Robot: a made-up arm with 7 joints.
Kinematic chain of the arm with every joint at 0, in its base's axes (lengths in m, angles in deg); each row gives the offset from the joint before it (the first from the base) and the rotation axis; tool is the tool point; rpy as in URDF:
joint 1: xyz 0 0 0.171 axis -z
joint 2: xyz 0 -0.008 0.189 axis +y
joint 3: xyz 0 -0.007 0.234 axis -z
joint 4: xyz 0 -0.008 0.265 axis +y
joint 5: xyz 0 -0.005 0.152 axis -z
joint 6: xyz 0 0 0.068 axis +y
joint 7: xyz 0 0 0.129 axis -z
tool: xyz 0 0 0 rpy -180 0 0
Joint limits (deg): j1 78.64..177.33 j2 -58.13..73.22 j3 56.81..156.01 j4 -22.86..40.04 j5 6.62..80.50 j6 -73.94..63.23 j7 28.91..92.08
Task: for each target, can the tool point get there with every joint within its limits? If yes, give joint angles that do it. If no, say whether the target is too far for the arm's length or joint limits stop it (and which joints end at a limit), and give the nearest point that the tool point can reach.
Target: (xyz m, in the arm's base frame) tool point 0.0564 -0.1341 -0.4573
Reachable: no: joint limits stop it (at a limit: joint 1, joint 2, joint 3, joint 4, joint 6) | nearest point 0.1866 -0.6942 0.3671 | short by 1.005 m
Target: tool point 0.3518 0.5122 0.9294
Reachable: yes | joints 132.50 -43.58 114.73 13.62 44.47 3.37 85.47
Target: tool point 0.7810 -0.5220 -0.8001
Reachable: no: too far | nearest point 0.2218 -0.6817 0.3775 | short by 1.313 m
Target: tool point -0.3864 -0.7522 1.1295
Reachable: no: too far | nearest point -0.2867 -0.5582 0.9310 | short by 0.295 m
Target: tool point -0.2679 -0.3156 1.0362
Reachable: yes | joints 116.68 23.22 76.71 28.65 65.31 -53.58 66.94
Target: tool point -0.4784 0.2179 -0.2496
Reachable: no: joint limits stop it (at a limit: joint 1, joint 2, joint 3, joint 4, joint 5, joint 6) | nearest point -0.6580 0.2220 0.4257 | short by 0.699 m
